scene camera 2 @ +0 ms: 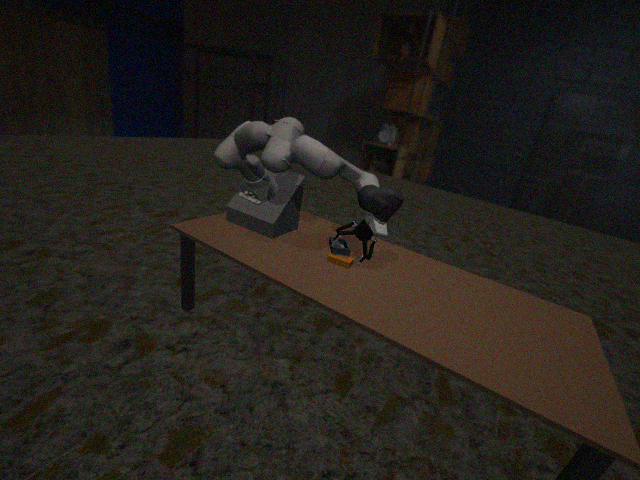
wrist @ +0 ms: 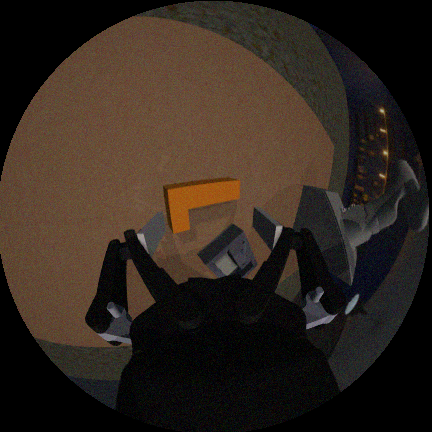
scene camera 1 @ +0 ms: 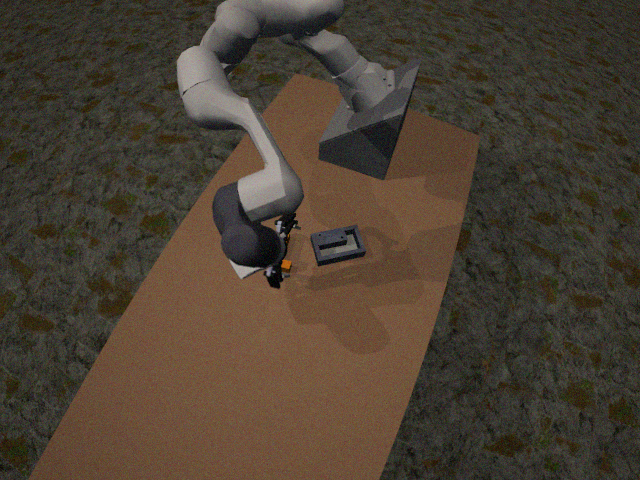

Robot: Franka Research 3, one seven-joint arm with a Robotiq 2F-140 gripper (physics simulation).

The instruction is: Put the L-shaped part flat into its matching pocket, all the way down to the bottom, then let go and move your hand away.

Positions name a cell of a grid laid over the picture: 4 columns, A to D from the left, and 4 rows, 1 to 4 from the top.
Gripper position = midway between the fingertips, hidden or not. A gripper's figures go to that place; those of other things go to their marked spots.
My gripper (wrist: B3): 19 cm from the lens. An orange L-shaped part (wrist: B2) is 17 cm from the lens. A grey pocket block (wrist: C3): 28 cm from the lens. The marked spots on the grey pocket block and the orange L-shaped part are 16 cm apart.
